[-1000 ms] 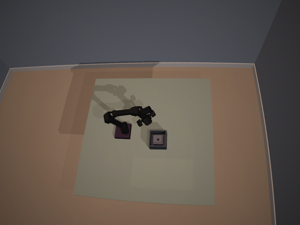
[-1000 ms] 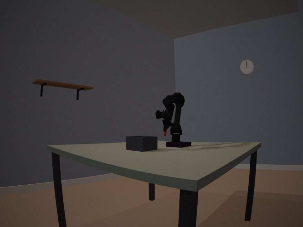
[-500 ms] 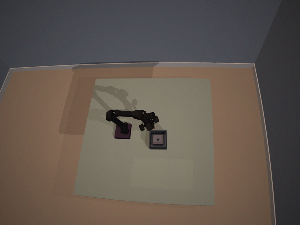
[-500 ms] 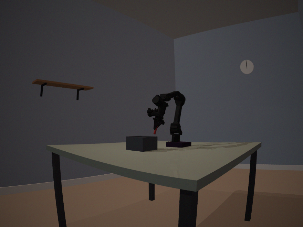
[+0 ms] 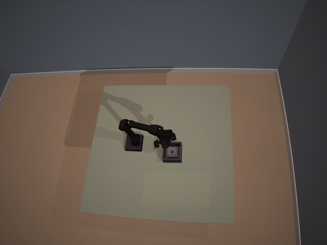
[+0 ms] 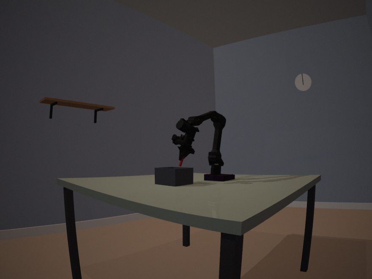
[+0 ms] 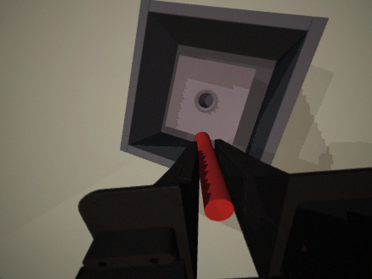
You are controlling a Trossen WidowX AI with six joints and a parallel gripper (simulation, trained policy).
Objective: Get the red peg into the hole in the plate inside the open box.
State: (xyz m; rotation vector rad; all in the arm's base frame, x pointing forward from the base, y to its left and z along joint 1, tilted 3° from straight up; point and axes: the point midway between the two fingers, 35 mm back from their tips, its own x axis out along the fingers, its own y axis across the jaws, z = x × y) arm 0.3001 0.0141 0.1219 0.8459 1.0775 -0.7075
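Right now my gripper tip is 1 cm past the red peg, 1 cm to the right of it and 1 cm below it. Round my gripper tip: dark box 3 cm ahead, 2 cm to the right, 11 cm below; pale plate 3 cm ahead, 2 cm to the right, 9 cm below.
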